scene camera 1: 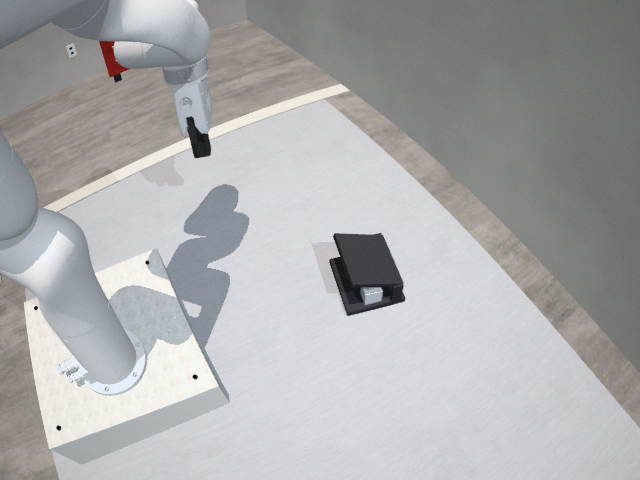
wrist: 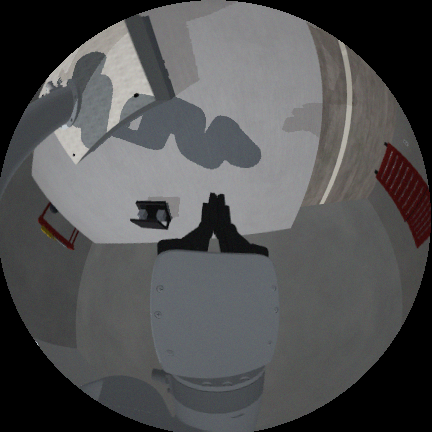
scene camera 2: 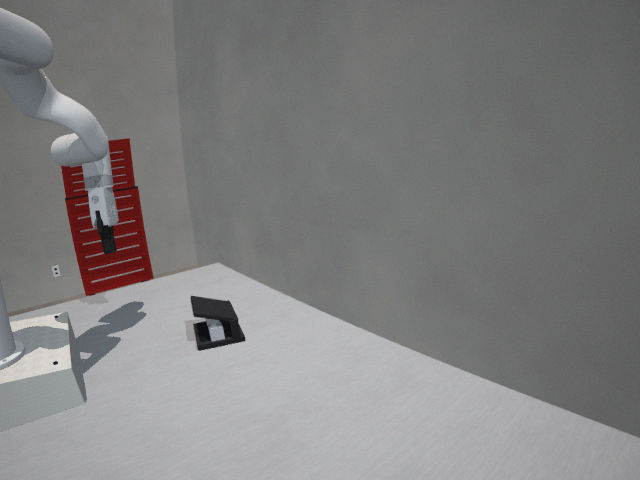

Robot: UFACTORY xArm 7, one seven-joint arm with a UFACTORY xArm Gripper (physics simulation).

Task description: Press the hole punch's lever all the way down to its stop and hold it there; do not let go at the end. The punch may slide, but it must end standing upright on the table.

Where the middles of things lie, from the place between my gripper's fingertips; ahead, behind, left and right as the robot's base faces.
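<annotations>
Positions counted from my hand: flat lever [scene camera 1: 367, 260] 12 cm below, 29 cm to the right of and 14 cm ahead of it; black hole punch [scene camera 1: 356, 300] 14 cm below, 29 cm to the right of and 14 cm ahead of it.
</annotations>
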